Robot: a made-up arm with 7 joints.
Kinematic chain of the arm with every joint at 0, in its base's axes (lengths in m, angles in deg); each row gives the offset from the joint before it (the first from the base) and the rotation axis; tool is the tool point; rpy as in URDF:
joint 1: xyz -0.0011 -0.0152 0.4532 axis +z
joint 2: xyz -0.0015 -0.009 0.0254 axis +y
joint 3: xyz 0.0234 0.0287 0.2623 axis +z
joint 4: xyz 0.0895 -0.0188 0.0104 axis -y
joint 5: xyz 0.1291 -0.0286 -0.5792 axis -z
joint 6: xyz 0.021 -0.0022 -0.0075 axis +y
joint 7: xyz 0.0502 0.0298 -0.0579 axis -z
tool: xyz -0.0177 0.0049 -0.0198 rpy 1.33 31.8 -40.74
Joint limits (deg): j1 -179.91..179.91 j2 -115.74..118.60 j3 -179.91..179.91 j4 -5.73..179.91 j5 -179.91..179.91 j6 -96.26..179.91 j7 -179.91..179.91
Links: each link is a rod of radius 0.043 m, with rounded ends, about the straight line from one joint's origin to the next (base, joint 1, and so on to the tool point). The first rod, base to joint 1, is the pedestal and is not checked.
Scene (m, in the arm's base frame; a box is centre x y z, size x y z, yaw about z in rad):
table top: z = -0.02
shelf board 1: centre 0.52 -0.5 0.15 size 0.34 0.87 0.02 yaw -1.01
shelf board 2: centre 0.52 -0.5 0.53 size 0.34 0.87 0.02 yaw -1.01
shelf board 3: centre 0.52 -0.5 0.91 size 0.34 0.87 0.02 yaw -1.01
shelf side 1: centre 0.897 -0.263 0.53 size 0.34 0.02 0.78 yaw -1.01
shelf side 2: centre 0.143 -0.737 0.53 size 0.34 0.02 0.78 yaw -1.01
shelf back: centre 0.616 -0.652 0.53 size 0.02 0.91 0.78 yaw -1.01
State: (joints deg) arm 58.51 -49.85 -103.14 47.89 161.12 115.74 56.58
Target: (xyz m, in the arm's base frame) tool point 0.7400 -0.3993 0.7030
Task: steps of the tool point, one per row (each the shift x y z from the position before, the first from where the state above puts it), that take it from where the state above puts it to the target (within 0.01 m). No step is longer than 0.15 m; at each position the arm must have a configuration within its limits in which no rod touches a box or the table.
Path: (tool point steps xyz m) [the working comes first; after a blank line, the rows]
Joints at the target: 98.60 -55.57 -93.77 95.39 158.46 90.54 64.77
Straight joint move there: touches shelf board 2.

1: -0.0518 0.0700 -0.0168
2: -0.0461 0.0754 0.0039
3: -0.0424 0.0780 0.0129
4: 0.0841 0.0034 0.0715
5: 0.0757 0.0294 0.0863
6: 0.0572 0.0468 0.0961
7: 0.0346 0.0528 0.1004
8: 0.0733 -0.0701 -0.0243
9: 0.0568 -0.0739 -0.0186
10: 0.0369 -0.0756 0.0038
11: 0.0153 -0.0706 0.0391

